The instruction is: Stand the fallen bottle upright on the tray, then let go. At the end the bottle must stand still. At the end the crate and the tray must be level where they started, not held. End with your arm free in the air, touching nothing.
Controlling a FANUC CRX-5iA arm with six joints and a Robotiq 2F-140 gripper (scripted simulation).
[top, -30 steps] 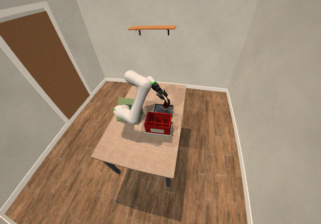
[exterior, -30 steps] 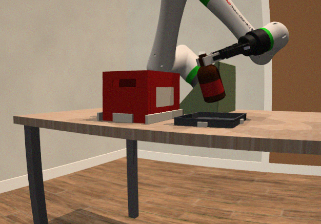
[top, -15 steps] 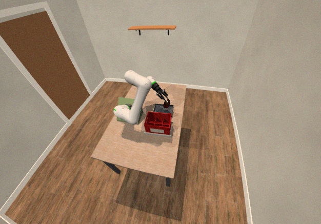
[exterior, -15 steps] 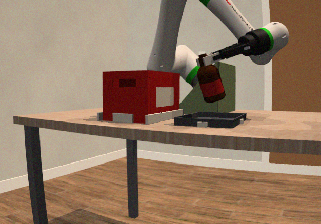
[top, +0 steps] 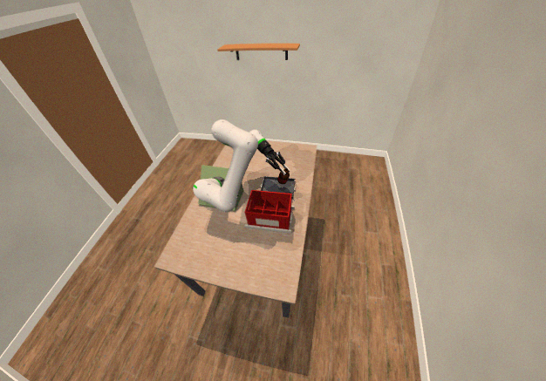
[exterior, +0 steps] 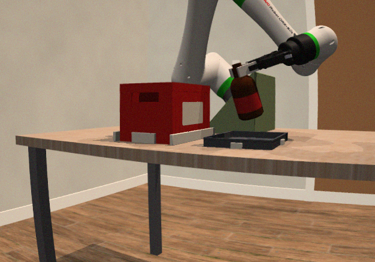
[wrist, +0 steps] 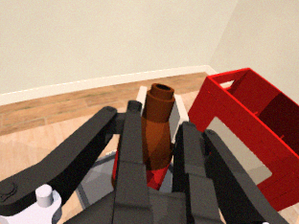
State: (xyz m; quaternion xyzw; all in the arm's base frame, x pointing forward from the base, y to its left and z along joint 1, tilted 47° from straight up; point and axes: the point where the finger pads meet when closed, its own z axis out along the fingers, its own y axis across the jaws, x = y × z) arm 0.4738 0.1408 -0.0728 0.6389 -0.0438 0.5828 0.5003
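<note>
My gripper is now 60 mm above the brown bottle. Round my hand: dark tray (50 mm behind, 200 mm below); then red crate (60 mm behind, 280 mm to the right, 130 mm below).
</note>
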